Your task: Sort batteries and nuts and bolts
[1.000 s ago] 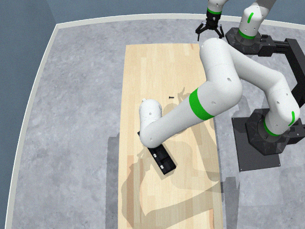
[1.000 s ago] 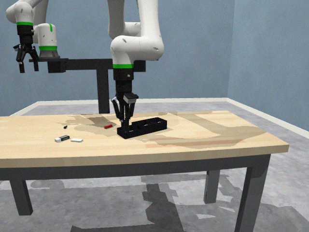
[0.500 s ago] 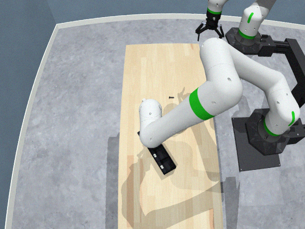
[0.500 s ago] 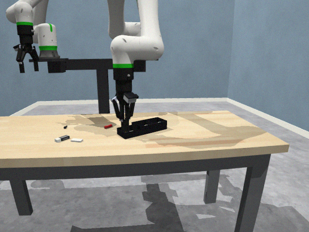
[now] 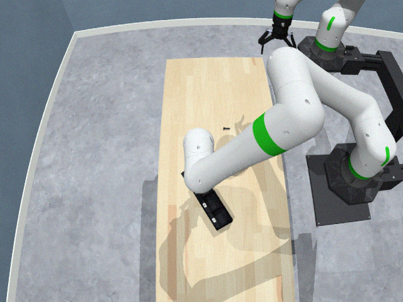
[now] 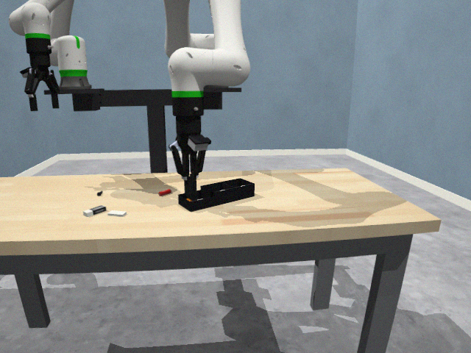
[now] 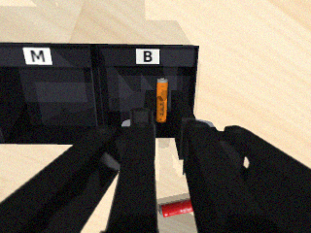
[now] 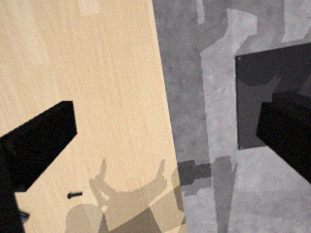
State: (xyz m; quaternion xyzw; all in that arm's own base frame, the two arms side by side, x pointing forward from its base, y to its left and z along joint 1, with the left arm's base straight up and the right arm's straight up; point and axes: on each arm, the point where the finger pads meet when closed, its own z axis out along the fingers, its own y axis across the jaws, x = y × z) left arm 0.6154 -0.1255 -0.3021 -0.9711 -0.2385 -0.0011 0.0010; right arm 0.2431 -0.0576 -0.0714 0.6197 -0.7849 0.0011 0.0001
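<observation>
My left gripper is now 60 mm above the orange battery. The rest, counted from my left hand: flat white block 70 mm ahead, 210 mm to the right, 70 mm below; black three-part bin block 40 mm behind, 90 mm to the left, 50 mm below; red battery 110 mm behind, 100 mm to the right, 60 mm below.
</observation>
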